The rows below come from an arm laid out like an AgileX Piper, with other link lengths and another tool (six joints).
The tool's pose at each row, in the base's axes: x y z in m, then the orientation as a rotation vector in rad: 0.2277 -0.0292 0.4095 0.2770 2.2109 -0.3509; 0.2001 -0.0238 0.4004 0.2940 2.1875 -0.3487; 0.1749 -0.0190 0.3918 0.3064 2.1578 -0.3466; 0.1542 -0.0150 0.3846 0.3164 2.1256 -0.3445; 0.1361 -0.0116 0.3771 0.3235 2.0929 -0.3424; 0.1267 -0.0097 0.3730 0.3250 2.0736 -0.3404
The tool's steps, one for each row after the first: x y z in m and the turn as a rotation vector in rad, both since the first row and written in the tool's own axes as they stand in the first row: 0.0244 -0.0023 -0.0166 0.0052 -0.0195 0.0171; 0.0469 -0.0045 -0.0314 0.0092 -0.0459 0.0323; 0.0654 -0.0062 -0.0436 0.0126 -0.0752 0.0464; 0.0826 -0.0076 -0.0535 0.0150 -0.1055 0.0586; 0.0917 -0.0082 -0.0586 0.0149 -0.1240 0.0642
